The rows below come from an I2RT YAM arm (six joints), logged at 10 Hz.
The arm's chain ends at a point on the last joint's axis. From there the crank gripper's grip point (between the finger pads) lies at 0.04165 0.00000 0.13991 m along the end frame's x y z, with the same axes.
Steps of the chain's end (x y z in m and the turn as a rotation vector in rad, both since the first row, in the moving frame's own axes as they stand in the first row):
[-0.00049, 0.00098, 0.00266, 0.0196, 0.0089, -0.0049]
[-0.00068, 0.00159, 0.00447, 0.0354, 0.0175, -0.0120]
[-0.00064, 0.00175, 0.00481, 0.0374, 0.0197, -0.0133]
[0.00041, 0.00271, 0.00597, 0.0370, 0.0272, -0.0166]
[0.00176, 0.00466, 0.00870, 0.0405, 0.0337, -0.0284]
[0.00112, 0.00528, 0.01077, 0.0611, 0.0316, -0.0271]
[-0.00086, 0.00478, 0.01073, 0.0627, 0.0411, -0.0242]
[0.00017, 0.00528, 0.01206, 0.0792, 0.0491, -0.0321]
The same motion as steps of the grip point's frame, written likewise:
[0.00075, -0.00197, 0.00225, 0.0196, 0.0089, -0.0049]
[0.00173, -0.00386, 0.00362, 0.0354, 0.0175, -0.0120]
[0.00207, -0.00404, 0.00385, 0.0374, 0.0197, -0.0133]
[0.00415, -0.00317, 0.00468, 0.0370, 0.0272, -0.0166]
[0.00635, -0.00222, 0.00708, 0.0405, 0.0337, -0.0284]
[0.00539, -0.00441, 0.00909, 0.0611, 0.0316, -0.0271]
[0.00473, -0.00501, 0.00860, 0.0627, 0.0411, -0.0242]
[0.00678, -0.00715, 0.00936, 0.0792, 0.0491, -0.0321]

